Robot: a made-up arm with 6 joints. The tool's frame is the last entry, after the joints.
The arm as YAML. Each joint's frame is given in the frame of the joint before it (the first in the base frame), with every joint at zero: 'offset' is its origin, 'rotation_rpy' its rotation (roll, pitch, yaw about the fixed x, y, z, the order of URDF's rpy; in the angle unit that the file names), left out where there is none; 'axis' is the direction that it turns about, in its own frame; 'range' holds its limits. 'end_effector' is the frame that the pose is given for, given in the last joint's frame.
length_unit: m
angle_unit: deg
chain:
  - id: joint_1
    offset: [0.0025, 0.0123, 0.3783]
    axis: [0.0, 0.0, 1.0]
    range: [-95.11, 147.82]
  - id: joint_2
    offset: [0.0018, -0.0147, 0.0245]
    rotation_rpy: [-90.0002, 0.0, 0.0]
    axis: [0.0, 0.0, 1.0]
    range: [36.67, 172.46]
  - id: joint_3
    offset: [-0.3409, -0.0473, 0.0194]
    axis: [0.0, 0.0, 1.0]
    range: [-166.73, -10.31]
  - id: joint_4
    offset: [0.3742, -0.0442, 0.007]
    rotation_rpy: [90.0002, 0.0, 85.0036]
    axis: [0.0, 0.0, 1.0]
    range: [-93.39, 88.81]
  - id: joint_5
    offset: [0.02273, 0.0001, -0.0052]
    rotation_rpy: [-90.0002, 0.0, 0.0]
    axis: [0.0, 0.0, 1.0]
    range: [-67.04, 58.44]
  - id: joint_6
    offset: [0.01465, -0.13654, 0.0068]
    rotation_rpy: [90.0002, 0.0, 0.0]
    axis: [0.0, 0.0, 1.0]
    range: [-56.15, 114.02]
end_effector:
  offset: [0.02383, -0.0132, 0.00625]
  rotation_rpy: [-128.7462, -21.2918, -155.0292]
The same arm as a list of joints. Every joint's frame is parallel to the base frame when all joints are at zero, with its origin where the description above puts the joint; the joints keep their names.
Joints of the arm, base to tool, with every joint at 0 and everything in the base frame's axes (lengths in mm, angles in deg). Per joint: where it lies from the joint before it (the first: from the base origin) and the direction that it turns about. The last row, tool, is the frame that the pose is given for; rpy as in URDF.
joint_1: origin 2.5 12.3 378.3 axis +z
joint_2: origin 1.8 -14.7 24.5 axis +y
joint_3: origin -340.9 19.4 47.3 axis +y
joint_4: origin 374.2 7 44.2 axis 0.9962 0 0.0871
joint_5: origin -3.2 0.1 -23.1 axis +y
joint_6: origin 137.3 6.8 -2.7 axis 0.9962 0 0.0871
tool: origin 8.3 -13.2 -23.2 rpy 110.85 -60.82 -53.77
Joint limits (deg, base to tool): -95.11..147.82 36.67..172.46 -166.73..-10.31 -93.39..88.81 -67.04..58.44 -56.15..114.02

